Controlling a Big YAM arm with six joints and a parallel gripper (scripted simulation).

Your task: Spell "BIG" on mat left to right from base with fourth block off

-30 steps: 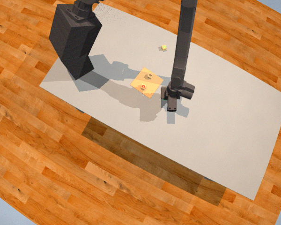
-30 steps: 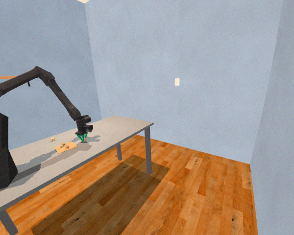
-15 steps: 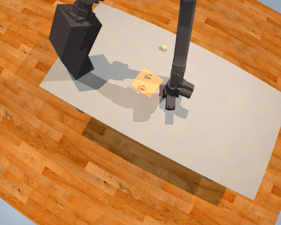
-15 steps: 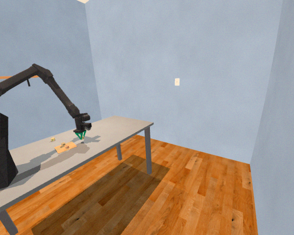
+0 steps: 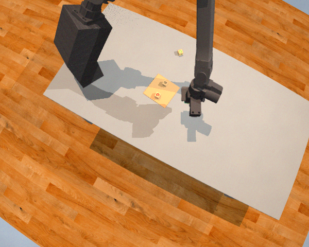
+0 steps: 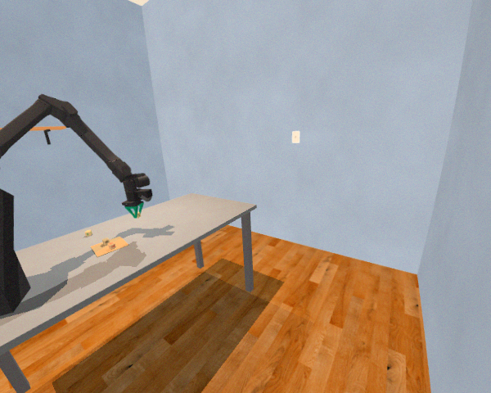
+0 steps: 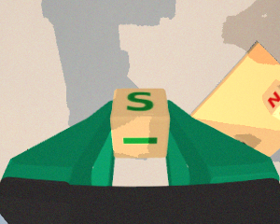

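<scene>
Right now my hand is 16 cm past the mat, 2 cm to the left of it and 11 cm above it. Round my hand: block: 23 cm behind, 22 cm to the left, 10 cm below.
</scene>
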